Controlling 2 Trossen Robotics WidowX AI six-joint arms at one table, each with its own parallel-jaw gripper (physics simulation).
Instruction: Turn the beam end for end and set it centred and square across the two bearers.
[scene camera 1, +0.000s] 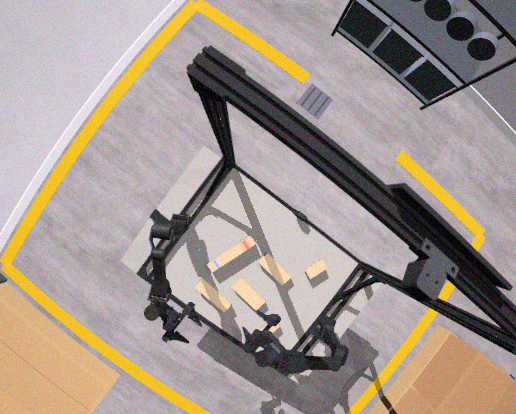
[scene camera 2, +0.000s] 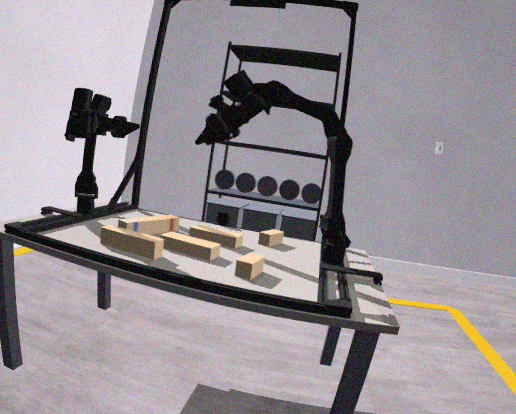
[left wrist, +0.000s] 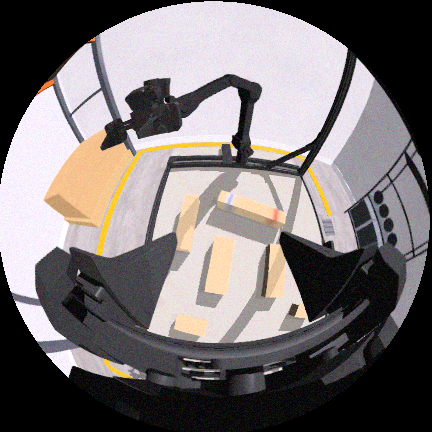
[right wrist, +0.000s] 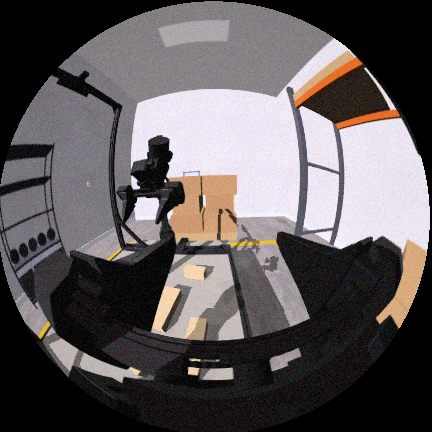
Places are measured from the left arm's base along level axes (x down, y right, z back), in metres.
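Pixels of known places: left gripper, fingertip midpoint: (scene camera 1: 249, 318) (scene camera 2: 201, 143) (left wrist: 229, 237) (right wrist: 138, 222); right gripper, fingertip midpoint: (scene camera 1: 195, 334) (scene camera 2: 131, 124) (left wrist: 116, 142) (right wrist: 227, 239); left arm's base, origin of the base link: (scene camera 1: 324, 321) (scene camera 2: 332, 262); right arm's base, origin of the base link: (scene camera 1: 184, 219) (scene camera 2: 84, 212) (left wrist: 240, 160).
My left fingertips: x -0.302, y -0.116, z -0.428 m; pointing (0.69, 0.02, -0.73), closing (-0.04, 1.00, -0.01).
Observation:
Ahead of a thing's pixels: the offset from my left fingertips to its top centre.
The beam @(dz -0.196, dx +0.271, dy +0.123 m) (scene camera 1: 231, 254) (scene camera 2: 156, 225) (left wrist: 250, 209), pale wood with a blue band near one end and a red band near the other, lies on the table. Three plain long blocks @(dz -0.141, dx +0.271, dy -0.107 m) (scene camera 1: 213, 296) @(dz +0.000, dx +0.283, dy +0.006 m) (scene camera 2: 190, 246) (left wrist: 219, 266) lie side by side, apart from it; which two are the bearers I cannot tell. In scene camera 1 the blue end is lower left, the red end upper right. My left gripper (scene camera 1: 254, 324) (scene camera 2: 199, 141) (left wrist: 229, 237) is open and empty, high above the table. My right gripper (scene camera 1: 194, 332) (scene camera 2: 137, 126) (right wrist: 227, 239) is open and empty, raised near the table's edge.
Two short blocks @(dz +0.203, dx +0.277, dy +0.314 m) (scene camera 1: 316, 270) @(dz +0.204, dx +0.277, dy -0.077 m) (scene camera 2: 249, 266) (left wrist: 190, 325) stand beyond the long ones. Black rails edge the table and a dark gantry frame (scene camera 1: 300, 127) (scene camera 2: 150, 107) rises over it. A shelf rack (scene camera 2: 285, 56) stands behind, and cardboard boxes (left wrist: 95, 175) stand on the floor.

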